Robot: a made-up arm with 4 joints. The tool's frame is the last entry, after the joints.
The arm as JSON. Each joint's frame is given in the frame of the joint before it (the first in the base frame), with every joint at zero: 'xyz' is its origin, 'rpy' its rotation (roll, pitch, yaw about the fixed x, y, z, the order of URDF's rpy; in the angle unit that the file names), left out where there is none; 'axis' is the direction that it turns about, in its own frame. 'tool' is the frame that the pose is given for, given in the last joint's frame.
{
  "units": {
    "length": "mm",
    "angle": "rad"
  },
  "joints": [
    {
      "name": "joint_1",
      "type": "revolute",
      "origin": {
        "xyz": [
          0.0,
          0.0,
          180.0
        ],
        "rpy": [
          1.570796,
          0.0,
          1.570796
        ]
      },
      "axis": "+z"
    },
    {
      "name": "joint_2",
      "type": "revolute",
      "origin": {
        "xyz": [
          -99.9,
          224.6,
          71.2
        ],
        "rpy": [
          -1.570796,
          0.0,
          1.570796
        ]
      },
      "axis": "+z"
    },
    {
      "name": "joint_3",
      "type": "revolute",
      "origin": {
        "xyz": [
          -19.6,
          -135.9,
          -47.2
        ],
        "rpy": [
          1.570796,
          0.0,
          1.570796
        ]
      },
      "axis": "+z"
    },
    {
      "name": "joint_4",
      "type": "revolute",
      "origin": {
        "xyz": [
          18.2,
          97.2,
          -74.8
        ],
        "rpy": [
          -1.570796,
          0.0,
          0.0
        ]
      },
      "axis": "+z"
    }
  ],
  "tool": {
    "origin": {
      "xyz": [
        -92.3,
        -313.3,
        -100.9
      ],
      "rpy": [
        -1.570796,
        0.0,
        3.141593
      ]
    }
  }
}
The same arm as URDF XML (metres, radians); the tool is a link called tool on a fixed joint. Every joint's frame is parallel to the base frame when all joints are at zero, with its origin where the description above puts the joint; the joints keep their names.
<robot name="arm">
  <joint name="tool_fixed" type="fixed">
    <parent link="link4"/>
    <child link="tool"/>
    <origin xyz="0.0923 0.1009 0.3133" rpy="0 0 0"/>
  </joint>
  <joint name="joint_4" type="continuous">
    <parent link="link3"/>
    <child link="link4"/>
    <origin xyz="-0.0182 -0.0972 -0.0748" rpy="0 0 0"/>
    <axis xyz="0 -1 0"/>
  </joint>
  <joint name="joint_3" type="continuous">
    <parent link="link2"/>
    <child link="link3"/>
    <origin xyz="0.1359 0.0472 -0.0196" rpy="0 0 0"/>
    <axis xyz="0 0 1"/>
  </joint>
  <joint name="joint_2" type="continuous">
    <parent link="link1"/>
    <child link="link2"/>
    <origin xyz="0.0712 -0.0999 0.2246" rpy="0 0 0"/>
    <axis xyz="0 -1 0"/>
  </joint>
  <joint name="joint_1" type="continuous">
    <parent link="base_link"/>
    <child link="link1"/>
    <origin xyz="0 0 0.18" rpy="0 0 0"/>
    <axis xyz="1 0 0"/>
  </joint>
  <link name="base_link"/>
  <link name="link1"/>
  <link name="link2"/>
  <link name="link3"/>
  <link name="link4"/>
  <link name="tool"/>
</robot>

